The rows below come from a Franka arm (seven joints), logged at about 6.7 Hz.
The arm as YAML. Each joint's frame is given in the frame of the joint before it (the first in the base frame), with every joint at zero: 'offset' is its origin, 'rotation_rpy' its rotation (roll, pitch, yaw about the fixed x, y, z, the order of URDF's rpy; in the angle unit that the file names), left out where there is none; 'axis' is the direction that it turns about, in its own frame. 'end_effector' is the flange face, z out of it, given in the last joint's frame.
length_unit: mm
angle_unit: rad
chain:
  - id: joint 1
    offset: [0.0, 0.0, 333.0]
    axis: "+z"
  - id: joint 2
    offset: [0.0, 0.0, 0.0]
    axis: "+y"
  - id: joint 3
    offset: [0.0, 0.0, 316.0]
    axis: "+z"
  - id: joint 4
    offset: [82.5, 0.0, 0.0]
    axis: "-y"
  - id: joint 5
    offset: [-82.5, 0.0, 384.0]
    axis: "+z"
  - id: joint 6
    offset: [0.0, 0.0, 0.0]
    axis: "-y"
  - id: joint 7
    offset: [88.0, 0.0, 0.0]
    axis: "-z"
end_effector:
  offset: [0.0, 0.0, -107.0]
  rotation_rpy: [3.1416, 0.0, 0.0]
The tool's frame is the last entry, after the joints.
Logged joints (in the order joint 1, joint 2, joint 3, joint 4, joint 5, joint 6, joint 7), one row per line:
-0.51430, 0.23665, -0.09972, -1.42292, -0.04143, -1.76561, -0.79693
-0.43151, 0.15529, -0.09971, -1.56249, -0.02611, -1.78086, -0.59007
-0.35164, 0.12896, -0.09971, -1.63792, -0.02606, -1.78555, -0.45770
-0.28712, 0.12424, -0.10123, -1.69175, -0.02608, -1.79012, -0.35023
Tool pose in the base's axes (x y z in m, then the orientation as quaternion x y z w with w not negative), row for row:
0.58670, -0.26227, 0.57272, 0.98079, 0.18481, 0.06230, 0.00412
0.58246, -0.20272, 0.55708, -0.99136, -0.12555, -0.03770, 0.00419
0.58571, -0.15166, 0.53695, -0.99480, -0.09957, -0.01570, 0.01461
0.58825, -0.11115, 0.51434, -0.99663, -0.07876, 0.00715, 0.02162
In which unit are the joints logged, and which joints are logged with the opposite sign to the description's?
The joints are logged in radians. Opposite sign: joint 3, joint 5, joint 6.
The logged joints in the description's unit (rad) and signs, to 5 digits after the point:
-0.51430, 0.23665, 0.09972, -1.42292, 0.04143, 1.76561, -0.79693
-0.43151, 0.15529, 0.09971, -1.56249, 0.02611, 1.78086, -0.59007
-0.35164, 0.12896, 0.09971, -1.63792, 0.02606, 1.78555, -0.45770
-0.28712, 0.12424, 0.10123, -1.69175, 0.02608, 1.79012, -0.35023

